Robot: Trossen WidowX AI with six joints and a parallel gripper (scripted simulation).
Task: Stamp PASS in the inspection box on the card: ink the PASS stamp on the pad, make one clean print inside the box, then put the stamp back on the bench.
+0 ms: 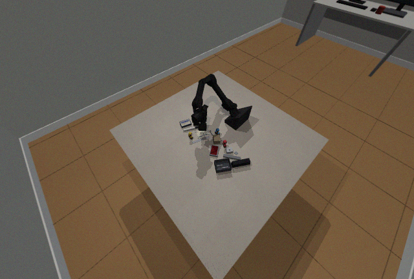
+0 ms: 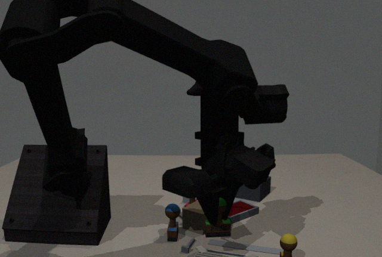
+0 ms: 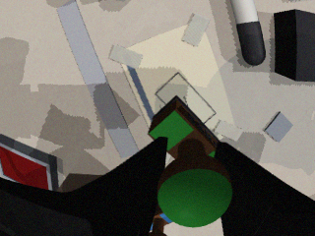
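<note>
Right now the red ink pad is 3 cm ahead of my gripper tip, 20 cm to the left of it and 7 cm below it. The rest, counted from my gripper tip: green-knobbed stamp (right at my gripper tip); grey ruler strip (5 cm ahead, 5 cm to the left, 7 cm below); yellow-knobbed stamp (11 cm ahead, 2 cm to the right, 6 cm below).
</note>
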